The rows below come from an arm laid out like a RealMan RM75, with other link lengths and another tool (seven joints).
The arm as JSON. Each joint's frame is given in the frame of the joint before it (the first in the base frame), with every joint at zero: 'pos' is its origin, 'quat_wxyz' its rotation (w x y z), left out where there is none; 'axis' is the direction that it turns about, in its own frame. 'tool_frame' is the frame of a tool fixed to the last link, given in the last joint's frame.
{
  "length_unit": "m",
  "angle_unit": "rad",
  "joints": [
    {
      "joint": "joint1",
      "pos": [
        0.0,
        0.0,
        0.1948
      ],
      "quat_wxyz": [
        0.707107,
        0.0,
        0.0,
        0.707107
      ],
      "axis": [
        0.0,
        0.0,
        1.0
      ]
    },
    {
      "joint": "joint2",
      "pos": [
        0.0,
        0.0,
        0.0
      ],
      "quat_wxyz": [
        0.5,
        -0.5,
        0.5,
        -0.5
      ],
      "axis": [
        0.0,
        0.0,
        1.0
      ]
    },
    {
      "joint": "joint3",
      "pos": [
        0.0,
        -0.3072,
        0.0
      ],
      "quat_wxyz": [
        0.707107,
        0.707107,
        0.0,
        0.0
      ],
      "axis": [
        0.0,
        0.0,
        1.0
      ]
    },
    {
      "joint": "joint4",
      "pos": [
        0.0,
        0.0,
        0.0
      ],
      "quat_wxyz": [
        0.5,
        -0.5,
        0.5,
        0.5
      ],
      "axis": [
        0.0,
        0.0,
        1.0
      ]
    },
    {
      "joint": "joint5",
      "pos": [
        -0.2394,
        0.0,
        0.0
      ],
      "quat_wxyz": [
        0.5,
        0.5,
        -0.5,
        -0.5
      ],
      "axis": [
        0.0,
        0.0,
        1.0
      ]
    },
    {
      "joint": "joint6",
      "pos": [
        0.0,
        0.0,
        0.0
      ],
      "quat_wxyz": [
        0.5,
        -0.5,
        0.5,
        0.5
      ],
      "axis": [
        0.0,
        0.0,
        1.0
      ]
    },
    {
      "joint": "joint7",
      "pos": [
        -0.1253,
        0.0,
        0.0
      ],
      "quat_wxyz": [
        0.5,
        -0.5,
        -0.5,
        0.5
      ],
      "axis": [
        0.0,
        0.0,
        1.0
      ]
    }
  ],
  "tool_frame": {
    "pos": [
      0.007,
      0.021,
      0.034
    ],
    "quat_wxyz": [
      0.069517,
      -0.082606,
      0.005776,
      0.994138
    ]
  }
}
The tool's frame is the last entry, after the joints.
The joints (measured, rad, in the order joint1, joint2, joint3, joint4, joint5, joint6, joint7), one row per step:
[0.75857, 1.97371, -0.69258, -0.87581, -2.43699, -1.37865, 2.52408]
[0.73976, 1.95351, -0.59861, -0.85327, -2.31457, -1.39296, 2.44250]
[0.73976, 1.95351, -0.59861, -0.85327, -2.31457, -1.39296, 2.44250]
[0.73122, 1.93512, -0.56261, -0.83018, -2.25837, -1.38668, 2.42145]
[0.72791, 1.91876, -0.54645, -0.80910, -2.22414, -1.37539, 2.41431]
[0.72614, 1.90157, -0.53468, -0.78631, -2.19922, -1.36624, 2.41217]
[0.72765, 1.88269, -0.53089, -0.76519, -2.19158, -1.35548, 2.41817]
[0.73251, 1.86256, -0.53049, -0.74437, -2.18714, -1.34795, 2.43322]
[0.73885, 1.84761, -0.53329, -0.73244, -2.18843, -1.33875, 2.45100]
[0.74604, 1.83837, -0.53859, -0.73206, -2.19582, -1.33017, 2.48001]
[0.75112, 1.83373, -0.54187, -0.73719, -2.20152, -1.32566, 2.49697]
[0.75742, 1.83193, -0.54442, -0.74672, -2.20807, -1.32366, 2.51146]
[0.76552, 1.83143, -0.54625, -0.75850, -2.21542, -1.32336, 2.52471]
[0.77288, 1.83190, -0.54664, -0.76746, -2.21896, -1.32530, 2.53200]
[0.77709, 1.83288, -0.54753, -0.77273, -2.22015, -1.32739, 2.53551]
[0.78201, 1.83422, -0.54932, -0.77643, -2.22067, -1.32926, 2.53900]
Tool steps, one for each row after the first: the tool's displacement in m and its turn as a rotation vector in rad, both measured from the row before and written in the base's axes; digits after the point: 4 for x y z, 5 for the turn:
[0.0033, 0.0000, 0.0200, 0.08234, 0.12746, 0.04378]
[0.0000, 0.0000, 0.0000, 0.00000, 0.00000, 0.00000]
[0.0047, 0.0011, 0.0124, 0.04798, 0.05567, 0.00131]
[0.0035, 0.0019, 0.0087, 0.03141, 0.03073, -0.00543]
[0.0038, 0.0015, 0.0076, 0.02221, 0.02385, -0.00968]
[0.0040, 0.0020, 0.0071, 0.01254, 0.00680, -0.01583]
[0.0023, 0.0025, 0.0068, 0.00610, 0.00768, -0.01809]
[0.0006, 0.0030, 0.0056, 0.00548, 0.00129, -0.01605]
[-0.0013, 0.0031, 0.0046, 0.00388, 0.00006, -0.01922]
[-0.0019, 0.0023, 0.0036, 0.00455, -0.00332, -0.00792]
[-0.0035, 0.0025, 0.0030, 0.00398, -0.00466, -0.00225]
[-0.0049, 0.0028, 0.0027, 0.00360, -0.00538, 0.00169]
[-0.0048, 0.0023, 0.0016, 0.00195, -0.00231, 0.00576]
[-0.0031, 0.0012, 0.0004, -0.00028, -0.00082, 0.00465]
[-0.0034, 0.0013, -0.0003, -0.00180, 0.00013, 0.00501]

